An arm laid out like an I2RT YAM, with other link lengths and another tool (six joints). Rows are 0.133 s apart.
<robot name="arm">
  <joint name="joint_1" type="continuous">
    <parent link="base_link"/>
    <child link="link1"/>
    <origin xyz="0 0 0.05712" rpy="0 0 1.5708"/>
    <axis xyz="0 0 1"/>
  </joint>
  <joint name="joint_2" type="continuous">
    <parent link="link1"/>
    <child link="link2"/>
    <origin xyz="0.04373 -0.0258 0.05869" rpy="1.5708 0 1.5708"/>
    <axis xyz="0 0 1"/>
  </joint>
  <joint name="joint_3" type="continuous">
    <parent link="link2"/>
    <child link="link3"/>
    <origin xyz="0.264 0 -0.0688" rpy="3.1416 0 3.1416"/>
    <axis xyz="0 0 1"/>
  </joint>
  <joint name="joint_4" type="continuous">
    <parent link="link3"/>
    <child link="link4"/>
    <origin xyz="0.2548 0.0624 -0.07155" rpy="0 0 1.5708"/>
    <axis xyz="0 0 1"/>
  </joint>
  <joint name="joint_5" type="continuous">
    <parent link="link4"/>
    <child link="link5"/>
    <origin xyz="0.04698 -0.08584 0.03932" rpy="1.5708 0 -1.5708"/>
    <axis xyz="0 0 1"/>
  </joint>
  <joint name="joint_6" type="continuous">
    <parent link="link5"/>
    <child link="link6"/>
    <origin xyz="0.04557 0 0.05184" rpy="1.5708 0 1.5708"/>
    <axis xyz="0 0 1"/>
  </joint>
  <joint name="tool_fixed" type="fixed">
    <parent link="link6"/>
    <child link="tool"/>
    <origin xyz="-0.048 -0.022 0.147" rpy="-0.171 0 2.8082"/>
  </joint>
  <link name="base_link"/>
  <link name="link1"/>
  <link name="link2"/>
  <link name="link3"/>
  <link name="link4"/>
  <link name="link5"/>
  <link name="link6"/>
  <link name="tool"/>
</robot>
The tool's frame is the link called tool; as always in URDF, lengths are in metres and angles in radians. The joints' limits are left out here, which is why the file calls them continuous.
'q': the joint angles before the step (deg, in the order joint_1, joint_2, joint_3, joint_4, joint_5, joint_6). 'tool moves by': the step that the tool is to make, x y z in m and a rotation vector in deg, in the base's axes. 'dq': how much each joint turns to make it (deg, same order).
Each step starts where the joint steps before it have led.
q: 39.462 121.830 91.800 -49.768 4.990 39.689
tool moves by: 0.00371 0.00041 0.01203 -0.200 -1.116 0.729
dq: -0.046 -0.727 1.343 -1.249 0.706 -0.925
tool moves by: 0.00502 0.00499 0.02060 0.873 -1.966 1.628
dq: 0.001 -1.440 1.613 -0.806 0.219 -1.720
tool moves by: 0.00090 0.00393 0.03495 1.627 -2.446 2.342
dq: -0.064 -3.331 1.536 -1.702 -0.332 -2.413
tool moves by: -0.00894 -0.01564 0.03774 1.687 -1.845 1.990
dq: -1.488 -6.941 -2.605 -1.558 -1.224 -3.272
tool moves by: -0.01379 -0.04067 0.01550 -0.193 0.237 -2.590
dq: -2.971 -7.916 -6.501 -1.693 -0.110 -0.366
